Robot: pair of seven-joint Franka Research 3 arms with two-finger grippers.
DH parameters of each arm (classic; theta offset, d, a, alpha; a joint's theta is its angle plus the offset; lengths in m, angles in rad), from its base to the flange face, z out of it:
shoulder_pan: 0 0.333 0 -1.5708
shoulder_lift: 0 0 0 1.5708
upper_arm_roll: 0 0.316 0.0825 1.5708
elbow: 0 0 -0.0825 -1.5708
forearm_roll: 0 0.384 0 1.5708
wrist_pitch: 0 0 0.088 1.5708
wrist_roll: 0 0.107 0 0
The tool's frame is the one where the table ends.
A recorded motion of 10 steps. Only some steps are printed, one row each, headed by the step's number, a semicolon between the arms.
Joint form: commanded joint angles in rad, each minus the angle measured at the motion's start. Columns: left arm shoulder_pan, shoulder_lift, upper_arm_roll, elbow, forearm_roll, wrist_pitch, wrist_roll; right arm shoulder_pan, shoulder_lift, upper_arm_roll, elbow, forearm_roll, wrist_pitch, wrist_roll.
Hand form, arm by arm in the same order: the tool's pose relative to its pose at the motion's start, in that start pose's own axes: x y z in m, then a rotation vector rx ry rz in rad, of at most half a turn. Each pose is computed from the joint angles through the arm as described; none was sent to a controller.
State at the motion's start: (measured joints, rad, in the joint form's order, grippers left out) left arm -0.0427 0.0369 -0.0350 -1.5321 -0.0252 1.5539 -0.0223; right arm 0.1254 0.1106 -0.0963 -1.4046 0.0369 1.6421 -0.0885
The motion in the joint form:
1: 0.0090 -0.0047 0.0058 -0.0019 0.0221 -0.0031 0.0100; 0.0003 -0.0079 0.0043 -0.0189 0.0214 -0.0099 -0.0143
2: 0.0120 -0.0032 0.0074 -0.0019 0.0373 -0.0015 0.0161; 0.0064 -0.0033 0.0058 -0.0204 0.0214 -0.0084 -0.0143
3: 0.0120 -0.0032 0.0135 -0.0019 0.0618 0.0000 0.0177; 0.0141 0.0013 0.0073 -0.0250 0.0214 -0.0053 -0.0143
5: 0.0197 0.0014 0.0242 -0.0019 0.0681 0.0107 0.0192; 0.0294 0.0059 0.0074 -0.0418 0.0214 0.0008 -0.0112
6: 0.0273 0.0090 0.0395 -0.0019 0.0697 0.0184 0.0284; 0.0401 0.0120 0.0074 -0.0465 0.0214 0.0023 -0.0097
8: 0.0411 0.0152 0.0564 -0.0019 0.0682 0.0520 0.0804; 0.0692 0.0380 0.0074 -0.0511 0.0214 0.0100 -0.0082
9: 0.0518 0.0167 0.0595 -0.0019 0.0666 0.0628 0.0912; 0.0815 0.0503 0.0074 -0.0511 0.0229 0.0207 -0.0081
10: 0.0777 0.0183 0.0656 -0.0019 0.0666 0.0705 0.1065; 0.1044 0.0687 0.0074 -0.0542 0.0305 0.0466 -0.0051
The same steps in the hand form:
1: -0.0016 -0.0106 -0.0017 0.0222 0.0003 -0.0052; -0.0036 -0.0046 0.0050 0.0249 -0.0188 -0.0167
2: -0.0010 -0.0149 -0.0011 0.0374 0.0005 -0.0039; -0.0022 -0.0090 0.0085 0.0260 -0.0236 -0.0240
3: -0.0008 -0.0209 -0.0015 0.0620 0.0020 -0.0089; -0.0008 -0.0143 0.0135 0.0273 -0.0300 -0.0327
5: 0.0015 -0.0319 -0.0001 0.0684 0.0079 -0.0255; 0.0001 -0.0233 0.0240 0.0297 -0.0457 -0.0440
6: 0.0040 -0.0450 0.0031 0.0703 0.0074 -0.0388; 0.0014 -0.0296 0.0301 0.0309 -0.0553 -0.0527
8: 0.0081 -0.0623 0.0032 0.0713 0.0327 -0.0163; 0.0071 -0.0473 0.0484 0.0327 -0.0790 -0.0792
9: 0.0090 -0.0701 0.0028 0.0709 0.0416 -0.0190; 0.0105 -0.0551 0.0555 0.0342 -0.0808 -0.0908
10: 0.0082 -0.0884 0.0026 0.0723 0.0467 -0.0354; 0.0159 -0.0701 0.0668 0.0417 -0.0768 -0.1085

